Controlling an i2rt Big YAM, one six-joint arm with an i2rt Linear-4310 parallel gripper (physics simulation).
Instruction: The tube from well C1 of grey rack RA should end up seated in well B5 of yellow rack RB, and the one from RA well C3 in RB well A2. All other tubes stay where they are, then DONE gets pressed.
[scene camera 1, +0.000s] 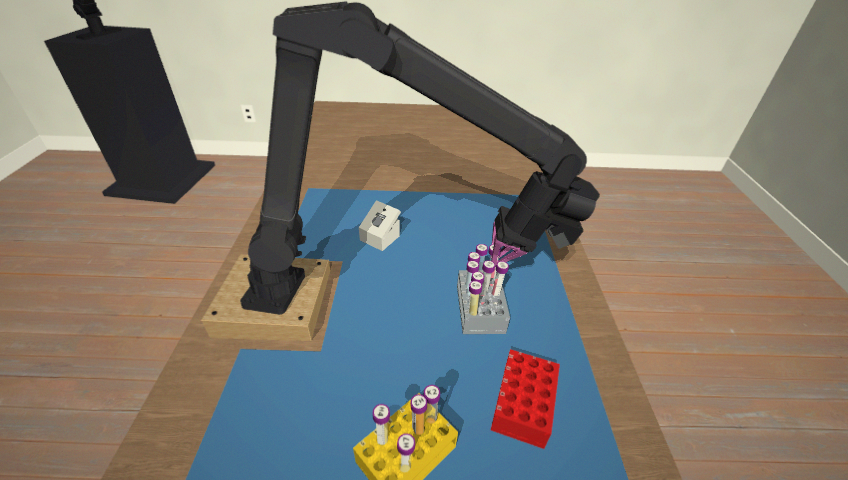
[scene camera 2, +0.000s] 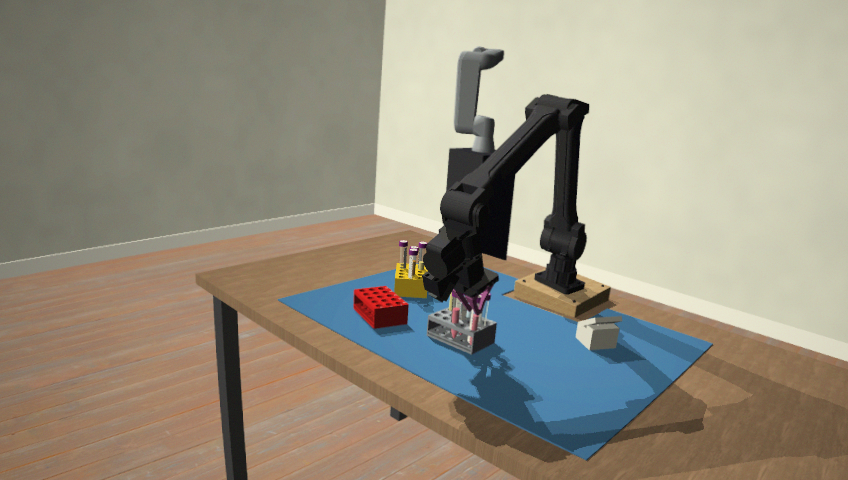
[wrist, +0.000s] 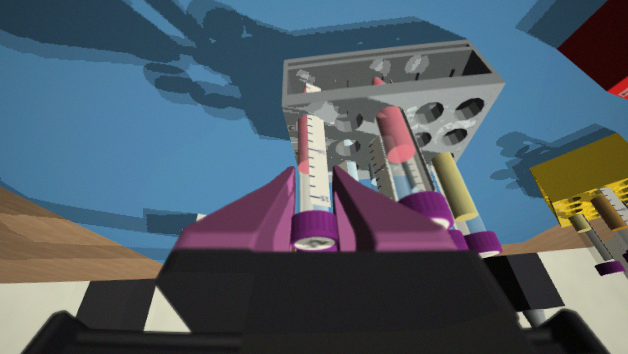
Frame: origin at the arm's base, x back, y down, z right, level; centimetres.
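Where they show: gripper, between the fingertips: (scene camera 1: 493, 262) (scene camera 2: 475, 312) (wrist: 313, 175); arm's base, origin of its link: (scene camera 1: 275, 290) (scene camera 2: 559, 283).
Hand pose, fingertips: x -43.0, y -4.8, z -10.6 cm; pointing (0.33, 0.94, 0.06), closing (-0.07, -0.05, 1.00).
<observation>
Things, the pixels of their top centre, and the offset from my fingertips.
- Grey rack RA, centre of its top: (wrist: 383, 144) (scene camera 1: 483, 292) (scene camera 2: 462, 318) dx +1.6, dy +3.8, dz +5.2 cm
- C1 tube, centre of its top: (wrist: 315, 242) (scene camera 2: 477, 296) dx +0.1, dy -3.7, dz -0.1 cm
- C3 tube, centre of its top: (wrist: 426, 231) (scene camera 1: 501, 265) (scene camera 2: 458, 289) dx -1.0, dy -3.7, dz +4.8 cm
- Yellow rack RB, centre of its top: (scene camera 1: 406, 439) (wrist: 599, 204) (scene camera 2: 411, 271) dx +11.8, dy +3.8, dz +36.3 cm
- red rack, centre of its top: (scene camera 1: 529, 388) (scene camera 2: 380, 296) dx -6.4, dy +3.8, dz +25.1 cm
- white box, centre of its top: (scene camera 2: 601, 311) (scene camera 1: 379, 211) dx +27.0, dy +0.7, dz -14.0 cm
Grey rack RA (scene camera 1: 484, 324) (scene camera 2: 484, 339) (wrist: 450, 92) holds several purple-capped tubes. My gripper (scene camera 1: 496, 260) (scene camera 2: 478, 310) (wrist: 313, 175) is shut on the C1 tube (scene camera 2: 473, 324) (wrist: 314, 150), just below its cap, at the rack's corner; its lower end is still in the rack. The C3 tube (scene camera 1: 502, 268) (scene camera 2: 455, 321) (wrist: 395, 131), with a pink bottom, stands in the same row, with an empty well between them. Yellow rack RB (scene camera 1: 446, 447) (scene camera 2: 410, 289) (wrist: 575, 185) holds several capped tubes; its well labels are unreadable.
A red rack (scene camera 1: 517, 434) (scene camera 2: 389, 315) (wrist: 595, 50) without tubes lies between the grey and yellow racks' right sides. A white box (scene camera 1: 380, 236) (scene camera 2: 601, 337) with a tilted lid stands near the back of the blue mat. Tubes close beside my fingers crowd the grey rack.
</observation>
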